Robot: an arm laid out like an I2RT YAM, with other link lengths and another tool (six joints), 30 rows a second.
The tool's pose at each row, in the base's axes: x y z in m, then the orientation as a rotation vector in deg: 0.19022 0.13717 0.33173 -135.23 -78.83 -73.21; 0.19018 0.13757 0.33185 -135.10 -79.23 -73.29; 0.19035 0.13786 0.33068 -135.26 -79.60 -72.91; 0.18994 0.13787 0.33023 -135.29 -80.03 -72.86; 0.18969 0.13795 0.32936 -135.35 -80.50 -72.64; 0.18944 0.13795 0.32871 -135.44 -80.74 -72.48; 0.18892 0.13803 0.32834 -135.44 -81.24 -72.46; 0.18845 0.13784 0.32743 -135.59 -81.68 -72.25; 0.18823 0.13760 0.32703 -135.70 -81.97 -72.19; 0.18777 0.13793 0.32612 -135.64 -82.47 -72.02; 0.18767 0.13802 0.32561 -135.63 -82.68 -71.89; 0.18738 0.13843 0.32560 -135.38 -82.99 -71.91; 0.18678 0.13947 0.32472 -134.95 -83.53 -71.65
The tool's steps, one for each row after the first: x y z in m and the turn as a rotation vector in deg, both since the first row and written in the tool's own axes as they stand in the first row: 0.00034 -0.00023 0.00009 0.01 0.01 -0.30; -0.00027 -0.00060 0.00108 0.12 -0.30 -0.48; -0.00068 -0.00105 0.00112 0.10 -0.44 -0.77; -0.00131 -0.00154 0.00156 0.17 -0.67 -1.05; -0.00183 -0.00191 0.00182 0.19 -0.84 -1.19; -0.00216 -0.00246 0.00178 0.17 -0.96 -1.54; -0.00305 -0.00297 0.00198 0.17 -1.23 -1.80; -0.00354 -0.00312 0.00199 0.11 -1.39 -2.00; -0.00408 -0.00392 0.00245 0.21 -1.54 -2.31; -0.00441 -0.00420 0.00276 0.28 -1.63 -2.43; -0.00422 -0.00466 0.00279 0.40 -1.54 -2.65; -0.00430 -0.00597 0.00348 0.79 -1.50 -2.97
